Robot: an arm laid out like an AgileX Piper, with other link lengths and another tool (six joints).
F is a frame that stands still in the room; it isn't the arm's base.
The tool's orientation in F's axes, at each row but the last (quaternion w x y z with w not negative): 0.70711 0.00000 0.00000 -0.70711; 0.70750 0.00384 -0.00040 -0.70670; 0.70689 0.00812 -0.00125 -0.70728; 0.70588 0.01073 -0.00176 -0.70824; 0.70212 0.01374 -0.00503 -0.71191; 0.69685 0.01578 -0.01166 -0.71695; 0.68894 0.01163 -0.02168 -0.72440; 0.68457 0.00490 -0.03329 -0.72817; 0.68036 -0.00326 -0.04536 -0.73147; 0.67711 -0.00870 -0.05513 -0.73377; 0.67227 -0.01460 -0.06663 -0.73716
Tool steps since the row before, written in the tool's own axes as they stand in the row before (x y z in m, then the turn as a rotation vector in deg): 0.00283 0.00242 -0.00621 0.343 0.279 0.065; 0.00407 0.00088 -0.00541 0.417 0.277 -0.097; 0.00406 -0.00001 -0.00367 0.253 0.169 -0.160; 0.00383 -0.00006 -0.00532 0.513 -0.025 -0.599; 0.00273 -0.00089 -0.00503 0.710 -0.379 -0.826; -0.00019 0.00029 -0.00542 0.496 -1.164 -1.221; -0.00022 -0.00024 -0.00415 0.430 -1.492 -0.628; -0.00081 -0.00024 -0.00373 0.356 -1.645 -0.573; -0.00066 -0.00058 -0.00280 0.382 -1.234 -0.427; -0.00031 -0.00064 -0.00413 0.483 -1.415 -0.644; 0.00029 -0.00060 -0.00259 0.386 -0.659 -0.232
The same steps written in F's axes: 0.00242 -0.00283 -0.00621 0.279 -0.343 0.065; 0.00092 -0.00404 -0.00542 0.278 -0.416 -0.097; 0.00004 -0.00402 -0.00371 0.171 -0.252 -0.160; 0.00002 -0.00376 -0.00537 -0.016 -0.505 -0.606; -0.00079 -0.00266 -0.00509 -0.367 -0.695 -0.845; 0.00051 0.00021 -0.00540 -1.129 -0.456 -1.268; -0.00003 0.00017 -0.00416 -1.481 -0.365 -0.692; 0.00001 0.00067 -0.00377 -1.632 -0.279 -0.649; -0.00037 0.00050 -0.00287 -1.233 -0.324 -0.476; -0.00036 -0.00003 -0.00418 -1.408 -0.430 -0.696; -0.00045 -0.00054 -0.00258 -0.676 -0.352 -0.239
